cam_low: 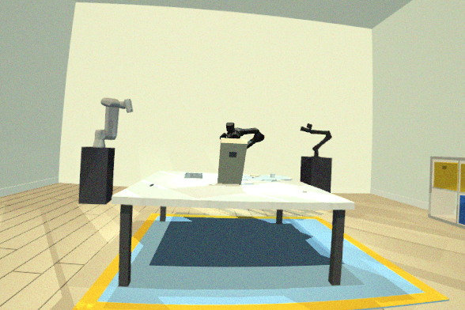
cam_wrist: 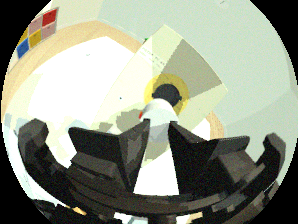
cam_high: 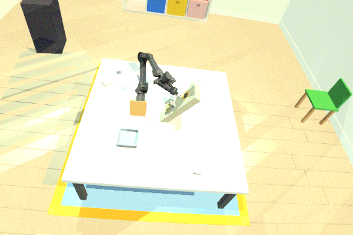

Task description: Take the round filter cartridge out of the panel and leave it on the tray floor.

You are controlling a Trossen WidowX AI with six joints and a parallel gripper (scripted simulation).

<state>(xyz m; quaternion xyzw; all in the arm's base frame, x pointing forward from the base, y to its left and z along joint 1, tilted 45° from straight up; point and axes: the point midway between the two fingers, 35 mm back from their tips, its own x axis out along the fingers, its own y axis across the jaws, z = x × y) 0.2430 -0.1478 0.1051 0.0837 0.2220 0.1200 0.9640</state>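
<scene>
Now: gripper tip 100 mm above the service panel and 30 mm short of it. From my gripper tip the other things lie so: filter cartridge (10 mm below, 10 mm ahead); then shallow square tray (380 mm behind, 260 mm below, 240 mm to the right).
</scene>
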